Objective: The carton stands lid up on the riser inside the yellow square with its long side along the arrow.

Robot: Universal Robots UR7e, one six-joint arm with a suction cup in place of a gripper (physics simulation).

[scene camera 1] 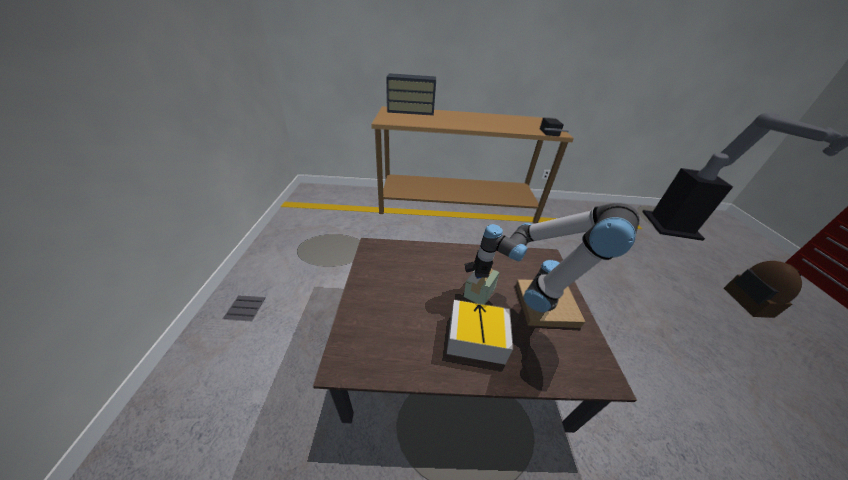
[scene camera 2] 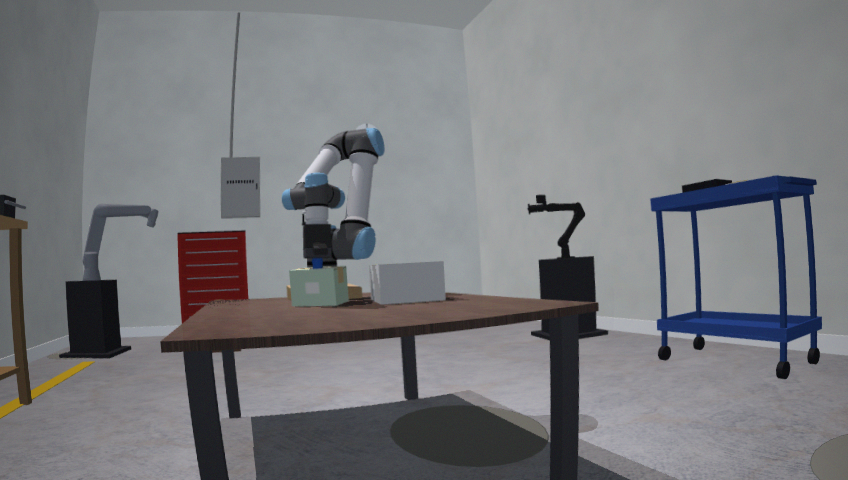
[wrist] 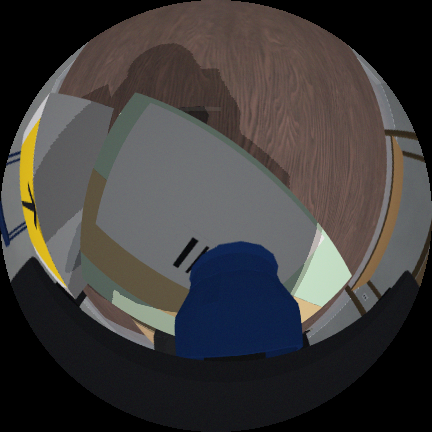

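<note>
The pale green carton (scene camera 1: 489, 290) (scene camera 2: 321, 291) (wrist: 112, 145) stands on the table beside the white riser (scene camera 1: 479, 353) (scene camera 2: 410, 282) (wrist: 70, 150), turned at an angle to it. Its top face bears a tape strip and a large label with black bars; I cannot tell if this is the lid. The riser's top carries the yellow square (scene camera 1: 468, 328) (wrist: 28, 165) and a black arrow (scene camera 1: 482, 327) (wrist: 30, 205), which points toward the carton's side. My blue suction cup (scene camera 1: 477, 277) (scene camera 2: 317, 263) (wrist: 235, 265) is down on the carton's top and grips it. The cup hides part of the label.
The brown table (scene camera 1: 386, 333) (scene camera 2: 380, 318) (wrist: 310, 100) carries the arm on a wooden base board (scene camera 1: 565, 310), right of the riser in scene camera 1. A wooden bench (scene camera 1: 470, 122) stands behind the table. A blue cart (scene camera 2: 737, 330) stands off to the right in scene camera 2.
</note>
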